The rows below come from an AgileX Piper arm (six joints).
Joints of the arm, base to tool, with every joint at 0 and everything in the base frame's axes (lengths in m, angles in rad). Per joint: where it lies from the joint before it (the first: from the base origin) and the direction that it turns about. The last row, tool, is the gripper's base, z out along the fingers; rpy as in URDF.
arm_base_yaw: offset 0 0 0.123 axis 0 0 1
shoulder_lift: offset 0 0 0 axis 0 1 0
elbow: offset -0.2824 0 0.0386 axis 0 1 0
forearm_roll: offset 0.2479 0 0.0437 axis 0.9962 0 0.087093
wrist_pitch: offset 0 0 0 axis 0 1 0
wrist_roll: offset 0.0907 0 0.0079 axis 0.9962 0 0.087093
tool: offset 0 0 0 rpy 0 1.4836 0
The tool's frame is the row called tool.
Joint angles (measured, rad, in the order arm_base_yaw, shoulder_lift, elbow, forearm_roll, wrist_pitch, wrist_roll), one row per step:
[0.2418, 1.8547, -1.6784, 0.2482, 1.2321, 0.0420]
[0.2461, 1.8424, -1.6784, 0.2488, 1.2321, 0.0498]
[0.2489, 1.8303, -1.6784, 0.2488, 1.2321, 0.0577]
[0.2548, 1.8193, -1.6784, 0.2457, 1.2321, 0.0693]
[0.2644, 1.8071, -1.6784, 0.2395, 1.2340, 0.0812]
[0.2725, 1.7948, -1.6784, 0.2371, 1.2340, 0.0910]
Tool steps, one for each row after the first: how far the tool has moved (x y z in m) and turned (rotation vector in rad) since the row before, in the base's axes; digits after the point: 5 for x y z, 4 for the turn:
[-0.00261, 0.00113, 0.00480, 0.0050, -0.0096, -0.0031]
[-0.00245, 0.00050, 0.00469, 0.0046, -0.0094, -0.0046]
[-0.00261, 0.00141, 0.00417, 0.0022, -0.0080, -0.0047]
[-0.00341, 0.00238, 0.00450, -0.0007, -0.0081, -0.0007]
[-0.00323, 0.00210, 0.00463, 0.0032, -0.0096, -0.0009]

